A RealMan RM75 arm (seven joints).
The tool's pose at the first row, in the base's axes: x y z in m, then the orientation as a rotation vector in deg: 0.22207, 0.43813, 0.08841, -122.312, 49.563, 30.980
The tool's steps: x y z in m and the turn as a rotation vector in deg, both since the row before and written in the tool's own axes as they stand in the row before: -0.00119, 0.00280, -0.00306, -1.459, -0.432, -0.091; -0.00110, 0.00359, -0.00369, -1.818, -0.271, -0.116; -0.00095, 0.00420, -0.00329, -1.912, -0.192, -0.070; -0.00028, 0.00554, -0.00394, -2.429, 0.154, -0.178; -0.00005, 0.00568, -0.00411, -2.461, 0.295, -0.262; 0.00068, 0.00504, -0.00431, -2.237, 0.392, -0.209; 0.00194, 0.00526, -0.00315, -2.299, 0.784, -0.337; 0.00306, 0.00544, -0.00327, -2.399, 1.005, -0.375; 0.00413, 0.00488, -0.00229, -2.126, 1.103, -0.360; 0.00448, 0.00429, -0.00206, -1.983, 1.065, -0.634; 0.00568, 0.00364, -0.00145, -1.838, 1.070, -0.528; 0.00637, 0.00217, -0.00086, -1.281, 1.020, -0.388; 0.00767, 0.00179, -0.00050, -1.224, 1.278, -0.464
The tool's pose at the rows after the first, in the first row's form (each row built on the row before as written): 0.21953, 0.43488, 0.08968, -123.467, 49.072, 32.166; 0.21664, 0.43068, 0.09099, -125.020, 48.587, 33.373; 0.21347, 0.42636, 0.09178, -126.674, 48.170, 34.579; 0.21003, 0.42050, 0.09214, -128.985, 47.718, 35.657; 0.20685, 0.41427, 0.09264, -131.415, 47.207, 36.567; 0.20483, 0.40795, 0.09331, -133.676, 46.813, 37.273; 0.20341, 0.40173, 0.09252, -136.225, 46.407, 37.518; 0.20283, 0.39481, 0.09133, -138.988, 46.007, 37.539; 0.20326, 0.38837, 0.08922, -141.553, 45.680, 37.285; 0.20438, 0.38228, 0.08714, -144.036, 44.981, 36.880; 0.20675, 0.37645, 0.08430, -146.364, 44.416, 36.406; 0.21046, 0.37172, 0.08116, -148.128, 44.074, 35.718; 0.21534, 0.36688, 0.07729, -149.982, 43.706, 34.637
